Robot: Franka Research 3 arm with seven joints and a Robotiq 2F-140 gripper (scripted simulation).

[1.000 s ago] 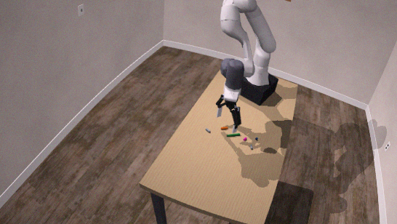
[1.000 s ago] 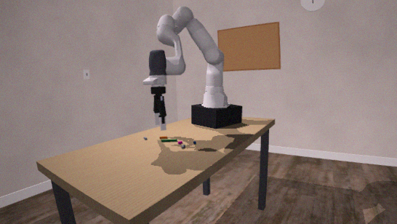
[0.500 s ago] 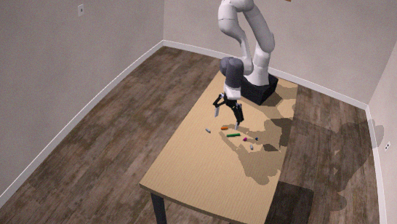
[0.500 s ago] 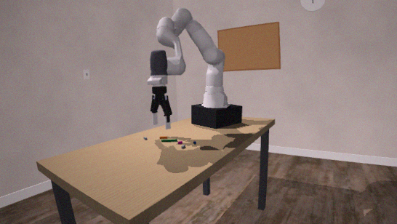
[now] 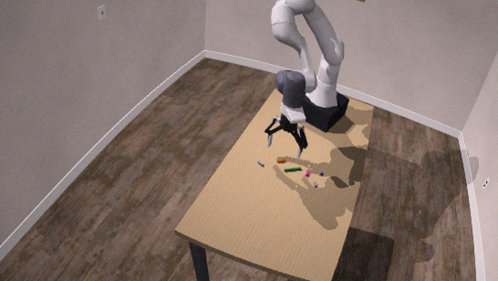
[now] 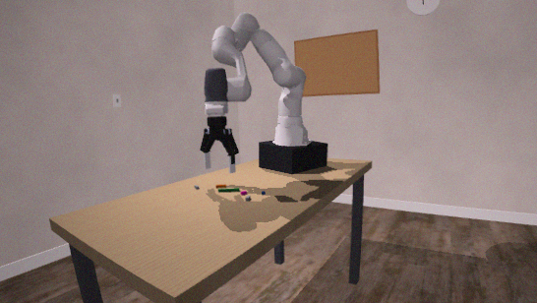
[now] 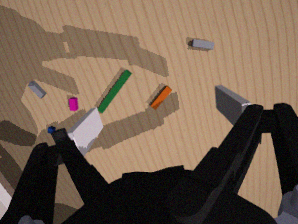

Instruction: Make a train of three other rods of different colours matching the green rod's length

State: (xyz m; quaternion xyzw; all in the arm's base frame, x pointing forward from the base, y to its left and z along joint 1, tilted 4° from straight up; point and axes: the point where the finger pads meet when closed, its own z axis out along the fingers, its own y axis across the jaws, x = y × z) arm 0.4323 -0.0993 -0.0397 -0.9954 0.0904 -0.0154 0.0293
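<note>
Now: hand 10 mm short of the blue rod, 200 mm to the right of it and 80 mm above it. Round my hand: magenta rod: 30 mm ahead, 130 mm to the left, 80 mm below; green rod: 30 mm ahead, 60 mm to the left, 80 mm below; orange rod: 10 mm behind, 80 mm below.
</note>
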